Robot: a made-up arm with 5 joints. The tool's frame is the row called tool.
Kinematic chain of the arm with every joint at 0, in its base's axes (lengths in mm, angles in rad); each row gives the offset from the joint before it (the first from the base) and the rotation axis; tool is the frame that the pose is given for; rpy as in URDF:
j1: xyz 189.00 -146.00 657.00 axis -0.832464 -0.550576 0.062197
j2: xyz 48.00 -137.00 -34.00 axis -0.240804 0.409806 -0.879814
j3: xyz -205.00 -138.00 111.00 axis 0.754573 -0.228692 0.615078
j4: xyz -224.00 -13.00 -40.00 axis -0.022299 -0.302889 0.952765
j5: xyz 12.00 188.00 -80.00 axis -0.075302 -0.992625 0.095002
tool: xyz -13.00 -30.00 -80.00 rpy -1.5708 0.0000 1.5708
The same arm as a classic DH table. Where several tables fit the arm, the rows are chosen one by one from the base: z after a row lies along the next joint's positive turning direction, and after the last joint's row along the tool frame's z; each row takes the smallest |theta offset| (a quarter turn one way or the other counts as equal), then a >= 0, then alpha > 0; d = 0 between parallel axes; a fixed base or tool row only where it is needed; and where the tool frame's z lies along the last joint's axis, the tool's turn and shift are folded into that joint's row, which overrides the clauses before.
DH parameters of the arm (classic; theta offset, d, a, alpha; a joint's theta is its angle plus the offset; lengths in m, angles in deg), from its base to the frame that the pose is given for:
base (fixed): -56.52 0.6618 0.226 86.43
j1: -28.44 -0.0467 0.141 94.58
j2: 23.11 -0.4844 0.0564 144.74
j3: -11.3 -0.712 0.0337 50.32
j4: 88.2 0.0891 -0.0022 66.87
j5: -89.54 -0.1464 0.0825 85.68
tool (fixed): -95.47 0.0113 0 0

